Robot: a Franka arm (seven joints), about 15 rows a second.
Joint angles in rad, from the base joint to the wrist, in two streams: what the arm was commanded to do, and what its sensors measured. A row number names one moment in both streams.
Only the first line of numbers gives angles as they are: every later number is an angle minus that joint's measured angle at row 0.
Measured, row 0:
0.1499, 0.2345, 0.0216, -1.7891, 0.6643, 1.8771, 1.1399
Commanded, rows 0 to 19:
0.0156, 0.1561, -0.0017, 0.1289, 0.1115, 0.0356, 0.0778
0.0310, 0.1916, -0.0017, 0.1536, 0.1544, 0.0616, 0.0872
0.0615, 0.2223, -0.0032, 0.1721, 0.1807, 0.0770, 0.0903
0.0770, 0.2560, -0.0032, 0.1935, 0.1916, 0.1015, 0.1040
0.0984, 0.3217, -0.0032, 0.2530, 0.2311, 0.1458, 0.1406
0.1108, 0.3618, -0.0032, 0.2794, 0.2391, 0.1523, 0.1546
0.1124, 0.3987, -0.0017, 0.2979, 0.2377, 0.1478, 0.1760
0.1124, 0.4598, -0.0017, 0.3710, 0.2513, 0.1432, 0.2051
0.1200, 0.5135, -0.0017, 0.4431, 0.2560, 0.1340, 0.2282
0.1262, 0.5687, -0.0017, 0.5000, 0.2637, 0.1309, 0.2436
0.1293, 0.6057, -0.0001, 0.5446, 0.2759, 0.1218, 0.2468
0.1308, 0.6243, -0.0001, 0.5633, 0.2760, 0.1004, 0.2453
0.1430, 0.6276, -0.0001, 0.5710, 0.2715, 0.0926, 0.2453
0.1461, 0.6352, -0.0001, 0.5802, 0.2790, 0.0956, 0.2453
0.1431, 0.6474, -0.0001, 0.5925, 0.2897, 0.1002, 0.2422
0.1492, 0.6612, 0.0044, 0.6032, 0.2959, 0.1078, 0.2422
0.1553, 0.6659, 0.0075, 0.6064, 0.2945, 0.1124, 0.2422
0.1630, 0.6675, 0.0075, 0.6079, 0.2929, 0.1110, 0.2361
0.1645, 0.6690, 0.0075, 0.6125, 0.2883, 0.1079, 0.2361
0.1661, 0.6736, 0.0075, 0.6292, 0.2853, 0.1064, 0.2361
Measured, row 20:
0.1630, 0.6409, 0.0062, 0.5674, 0.2746, 0.1212, 0.2207
